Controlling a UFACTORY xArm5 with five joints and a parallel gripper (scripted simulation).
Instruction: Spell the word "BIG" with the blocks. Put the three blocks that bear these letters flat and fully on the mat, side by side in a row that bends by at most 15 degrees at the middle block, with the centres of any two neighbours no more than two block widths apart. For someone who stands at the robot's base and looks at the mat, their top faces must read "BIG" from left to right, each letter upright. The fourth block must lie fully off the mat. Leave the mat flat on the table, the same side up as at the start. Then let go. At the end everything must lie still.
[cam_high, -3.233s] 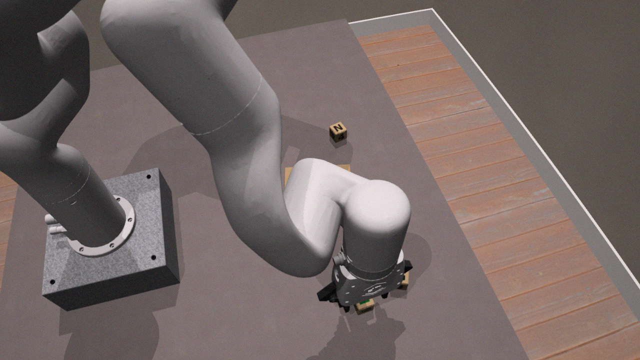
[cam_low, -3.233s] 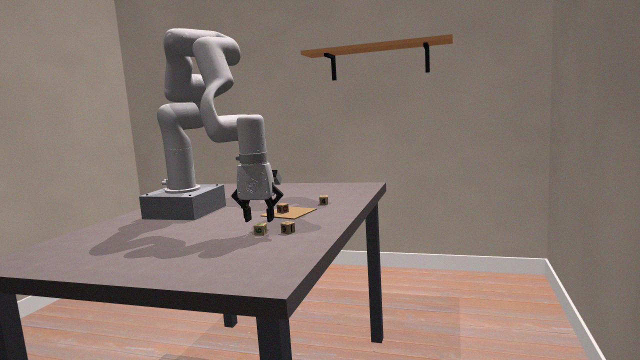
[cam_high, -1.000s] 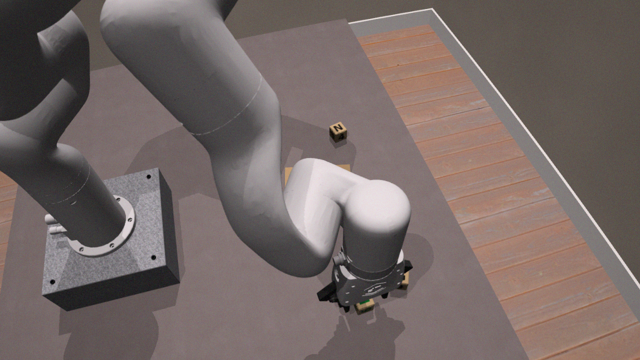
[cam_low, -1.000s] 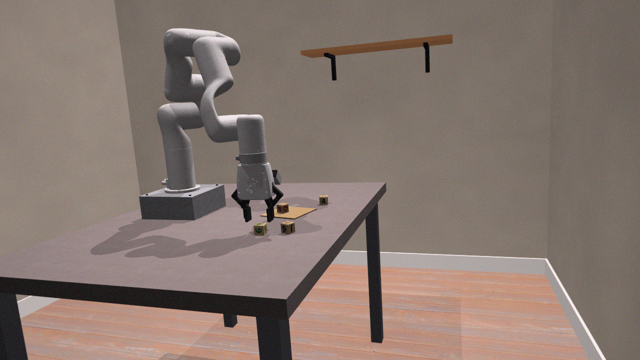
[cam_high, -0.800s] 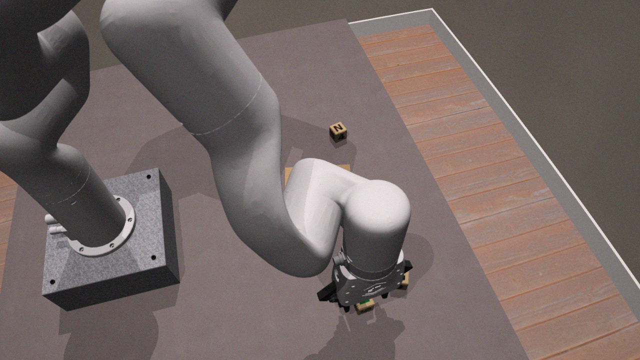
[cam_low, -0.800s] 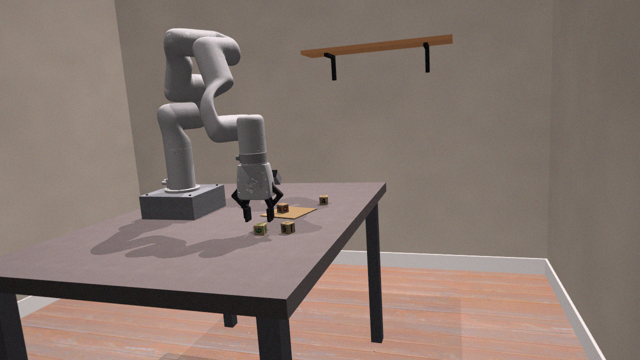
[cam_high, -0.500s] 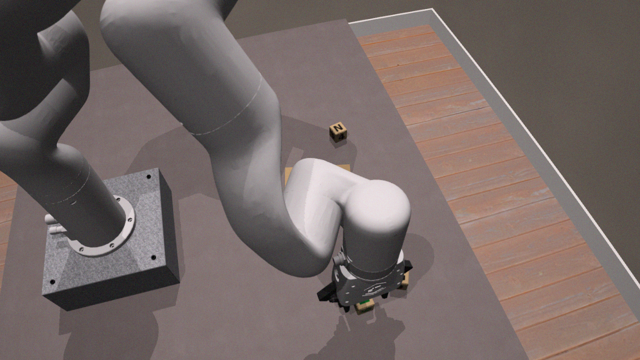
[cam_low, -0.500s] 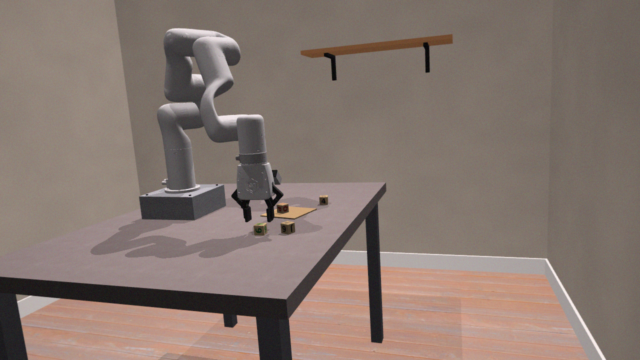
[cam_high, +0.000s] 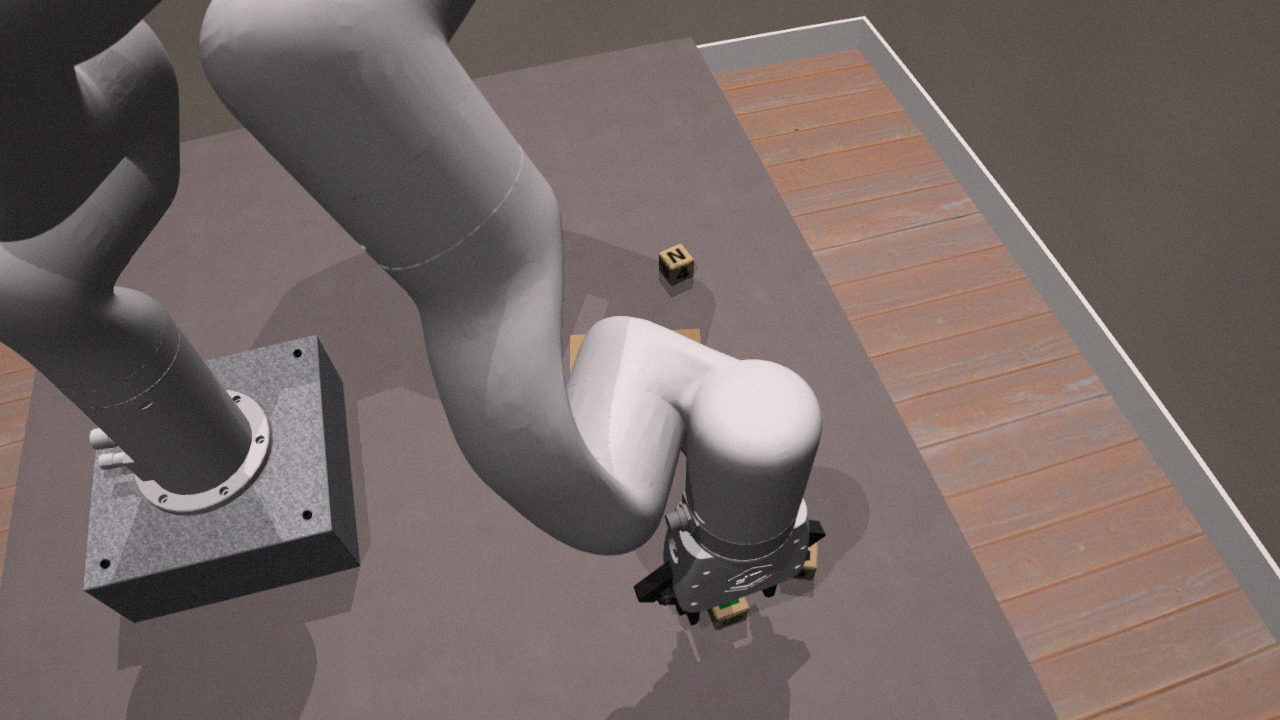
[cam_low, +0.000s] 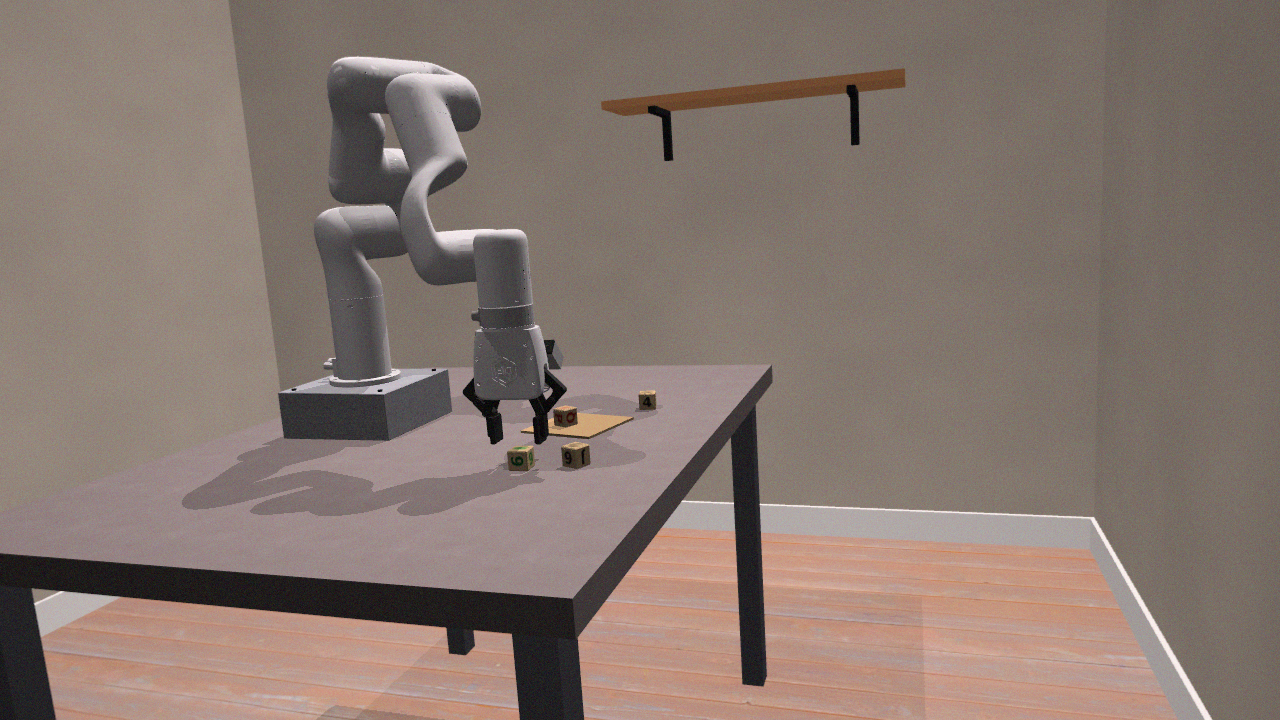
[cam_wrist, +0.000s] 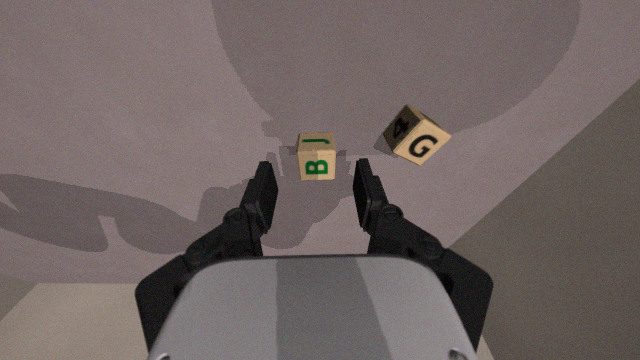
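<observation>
My hand is 40 mm above the B block. Also, from my hand: tan mat (40 mm behind, 250 mm to the left, 50 mm below); G block (70 mm ahead, 30 mm to the left, 40 mm below).
</observation>
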